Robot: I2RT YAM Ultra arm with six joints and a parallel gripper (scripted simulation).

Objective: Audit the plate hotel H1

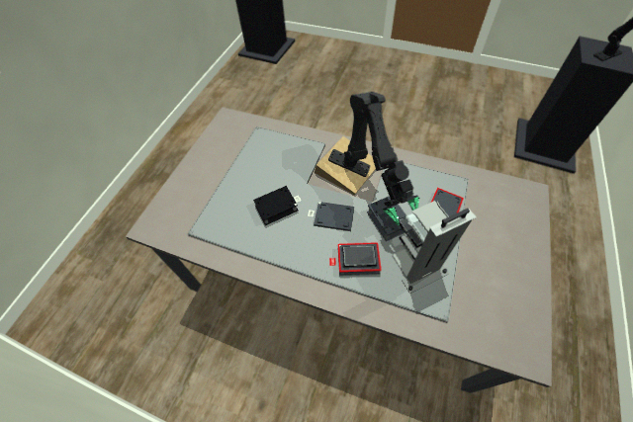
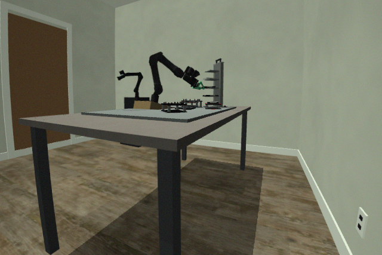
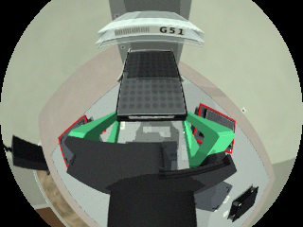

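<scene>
My gripper is now 60 mm short of the pale plate labelled G51, 70 mm to the right of it and 90 mm below it.
</scene>
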